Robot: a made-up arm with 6 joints. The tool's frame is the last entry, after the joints. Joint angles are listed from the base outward. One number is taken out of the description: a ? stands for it. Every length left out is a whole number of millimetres.
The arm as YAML. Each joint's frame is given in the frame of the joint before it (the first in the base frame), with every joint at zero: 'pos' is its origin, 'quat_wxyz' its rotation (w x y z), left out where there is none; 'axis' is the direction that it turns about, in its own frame. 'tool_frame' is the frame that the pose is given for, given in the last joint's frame.
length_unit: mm
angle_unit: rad
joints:
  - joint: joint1
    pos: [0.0, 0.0, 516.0]
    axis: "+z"
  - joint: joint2
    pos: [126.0, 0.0, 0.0]
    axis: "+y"
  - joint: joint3
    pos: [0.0, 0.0, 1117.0]
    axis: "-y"
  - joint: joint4
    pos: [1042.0, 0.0, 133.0]
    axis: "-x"
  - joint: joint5
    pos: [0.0, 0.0, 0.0]
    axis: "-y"
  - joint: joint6
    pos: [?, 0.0, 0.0]
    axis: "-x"
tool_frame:
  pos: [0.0, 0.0, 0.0]
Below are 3 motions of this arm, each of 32 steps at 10 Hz.
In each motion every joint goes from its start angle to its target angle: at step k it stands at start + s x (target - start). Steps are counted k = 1, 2, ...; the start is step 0. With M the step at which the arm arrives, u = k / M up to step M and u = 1 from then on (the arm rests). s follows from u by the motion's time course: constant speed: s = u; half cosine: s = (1 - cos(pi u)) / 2; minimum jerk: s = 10 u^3 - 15 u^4 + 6 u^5.
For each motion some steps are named. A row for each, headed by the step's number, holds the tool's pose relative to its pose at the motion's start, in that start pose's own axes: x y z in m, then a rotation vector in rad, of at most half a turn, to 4 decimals.
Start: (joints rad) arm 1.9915 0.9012 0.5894 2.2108 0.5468 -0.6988
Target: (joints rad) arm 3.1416 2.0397 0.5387 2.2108 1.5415 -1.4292
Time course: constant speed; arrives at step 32
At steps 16, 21, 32:
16: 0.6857 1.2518 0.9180 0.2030 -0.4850 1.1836
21: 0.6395 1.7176 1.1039 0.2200 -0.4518 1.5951
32: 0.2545 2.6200 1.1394 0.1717 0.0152 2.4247

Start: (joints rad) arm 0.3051 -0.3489 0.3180 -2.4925 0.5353 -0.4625
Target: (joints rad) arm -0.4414 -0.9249 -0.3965 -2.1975 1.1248 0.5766
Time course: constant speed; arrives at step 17
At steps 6, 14, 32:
6: -0.1887 0.2015 0.1417 -0.4931 -0.2961 0.3598
14: -0.5090 0.3235 0.3646 -0.9874 -0.9195 0.6973
32: -0.6294 0.3262 0.4591 -1.0995 -1.2129 0.7640

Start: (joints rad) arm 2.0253 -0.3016 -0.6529 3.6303 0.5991 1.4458
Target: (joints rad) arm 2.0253 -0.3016 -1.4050 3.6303 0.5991 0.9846
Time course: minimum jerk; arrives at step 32
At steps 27, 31, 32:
27: 0.1742 -0.7828 -0.2825 0.2357 0.0458 -0.7028
31: 0.1701 -0.8081 -0.2888 0.2417 0.0422 -0.7244
32: 0.1701 -0.8084 -0.2889 0.2417 0.0422 -0.7246

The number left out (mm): 180.0
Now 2 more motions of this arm.
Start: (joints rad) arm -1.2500 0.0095 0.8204 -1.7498 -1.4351 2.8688
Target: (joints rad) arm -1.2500 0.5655 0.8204 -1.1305 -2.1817 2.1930
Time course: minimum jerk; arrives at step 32
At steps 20, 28, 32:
20: -0.1519 0.7667 -0.3356 0.9385 -0.2876 0.6248
28: -0.2318 1.0411 -0.3774 1.3073 -0.3849 0.8630
32: -0.2370 1.0578 -0.3788 1.3303 -0.3911 0.8783

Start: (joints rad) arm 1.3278 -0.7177 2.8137 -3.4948 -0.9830 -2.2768
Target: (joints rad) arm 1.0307 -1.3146 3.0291 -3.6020 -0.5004 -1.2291
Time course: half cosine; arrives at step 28
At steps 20, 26, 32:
20: 0.6840 0.1407 0.7043 -0.3791 -0.1608 -0.1099
26: 0.7942 0.0985 0.8753 -0.4622 -0.1911 -0.1528
32: 0.8015 0.0945 0.8874 -0.4682 -0.1932 -0.1562

